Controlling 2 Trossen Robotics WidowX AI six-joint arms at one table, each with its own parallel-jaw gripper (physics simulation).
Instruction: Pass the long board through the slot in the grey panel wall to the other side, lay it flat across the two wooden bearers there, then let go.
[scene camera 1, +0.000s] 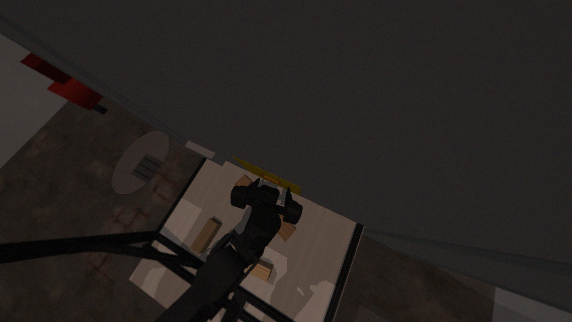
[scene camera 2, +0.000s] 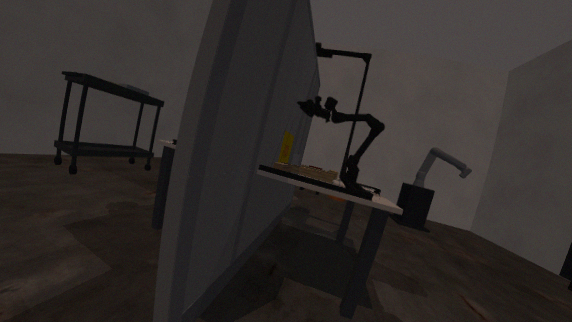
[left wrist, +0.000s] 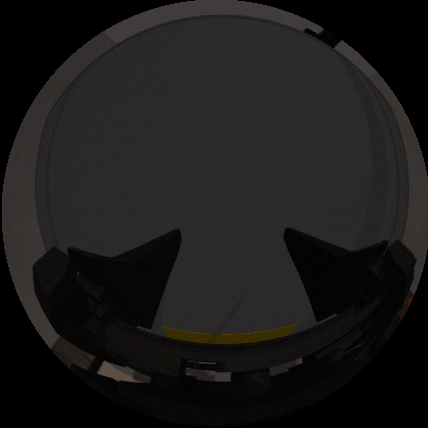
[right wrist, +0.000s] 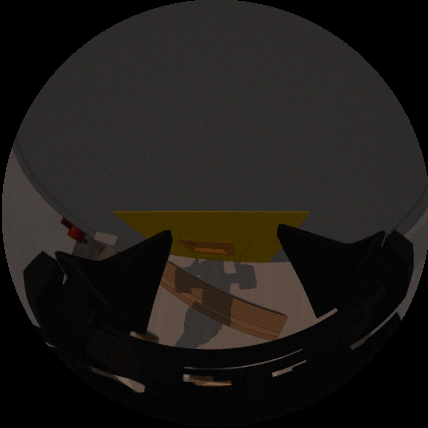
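Where they show: left gripper, fingertip midpoint: (scene camera 2: 298, 104) (left wrist: 233, 233); right gripper, fingertip midpoint: (scene camera 1: 273, 183) (right wrist: 225, 232); left arm's base, link origin: (scene camera 2: 350, 181).
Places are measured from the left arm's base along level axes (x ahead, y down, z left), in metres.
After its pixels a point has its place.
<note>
The grey panel wall (scene camera 1: 375, 100) {x 0.482, y -0.619, z 0.171 m} (scene camera 2: 240, 125) {x 0.432, y -0.128, z 0.597 m} (left wrist: 220, 125) {x 0.432, y -0.488, z 0.009 m} (right wrist: 215, 115) {x 0.482, y -0.280, z 0.044 m} has a yellow plate (scene camera 1: 247, 166) {x 0.485, y -0.140, z -0.089 m} (scene camera 2: 288, 137) {x 0.435, y -0.174, z 0.010 m} (left wrist: 230, 338) {x 0.431, y -0.179, z -0.008 m} (right wrist: 265, 227) {x 0.484, y -0.170, z 0.080 m} around its slot (right wrist: 210, 249) {x 0.480, y -0.062, z -0.006 m}. My right gripper (scene camera 1: 273, 185) {x 0.506, y -0.204, z 0.041 m} (right wrist: 225, 232) {x 0.506, y -0.204, z 0.041 m} is open and empty, above a wooden board (scene camera 1: 286, 230) {x 0.626, y -0.020, z 0.125 m} (right wrist: 250, 317) {x 0.608, y -0.020, z 0.081 m} lying flat and slanted on the table by the plate. Two shorter wood pieces (scene camera 1: 206, 236) {x 0.782, y -0.025, z -0.144 m} (scene camera 1: 262, 270) {x 0.775, y -0.044, z 0.107 m} lie nearer the arm's base, partly hidden. My left gripper (scene camera 2: 300, 104) {x 0.423, y -0.396, z 0.000 m} (left wrist: 233, 233) {x 0.423, y -0.396, z 0.000 m} is open, raised, facing the wall above its plate. Low wood pieces (scene camera 2: 317, 172) {x 0.196, y -0.015, z 0.157 m} lie on that side's table; I cannot tell them apart.
The right arm's table (scene camera 1: 325, 227) {x 0.552, y 0.019, z 0.256 m} has dark edge rails (scene camera 1: 345, 270) {x 0.654, y 0.005, z 0.370 m}, and black frame bars (scene camera 1: 100, 244) {x 0.880, y -0.215, z -0.334 m} cross over it. The left arm's table (scene camera 2: 387, 202) {x -0.120, y 0.019, z 0.311 m} carries a tall black post (scene camera 2: 361, 95) {x 0.023, y -0.664, z -0.341 m}. A cart (scene camera 2: 120, 91) and a grey arm (scene camera 2: 447, 159) stand farther off.
</note>
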